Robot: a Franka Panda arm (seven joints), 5 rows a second.
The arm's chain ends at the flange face. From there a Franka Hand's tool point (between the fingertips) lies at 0.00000 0.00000 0.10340 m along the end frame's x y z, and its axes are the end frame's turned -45 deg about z.
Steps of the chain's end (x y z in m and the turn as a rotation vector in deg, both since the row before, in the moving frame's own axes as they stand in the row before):
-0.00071, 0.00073, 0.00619, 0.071, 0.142, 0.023
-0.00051, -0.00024, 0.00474, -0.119, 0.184, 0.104
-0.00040, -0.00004, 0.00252, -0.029, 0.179, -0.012
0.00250, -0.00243, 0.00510, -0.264, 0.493, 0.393
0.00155, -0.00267, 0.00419, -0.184, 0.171, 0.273
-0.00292, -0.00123, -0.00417, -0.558, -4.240, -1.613
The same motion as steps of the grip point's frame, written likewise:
-0.00075, 0.00010, 0.00619, -0.050, 0.151, 0.023
-0.00011, -0.00014, 0.00474, -0.214, 0.046, 0.104
-0.00006, -0.00005, 0.00252, -0.147, 0.106, -0.012
0.00377, 0.00102, 0.00510, -0.535, 0.162, 0.393
0.00297, -0.00034, 0.00419, -0.251, -0.009, 0.273
-0.00738, -0.00754, -0.00446, 2.604, -3.393, -1.613

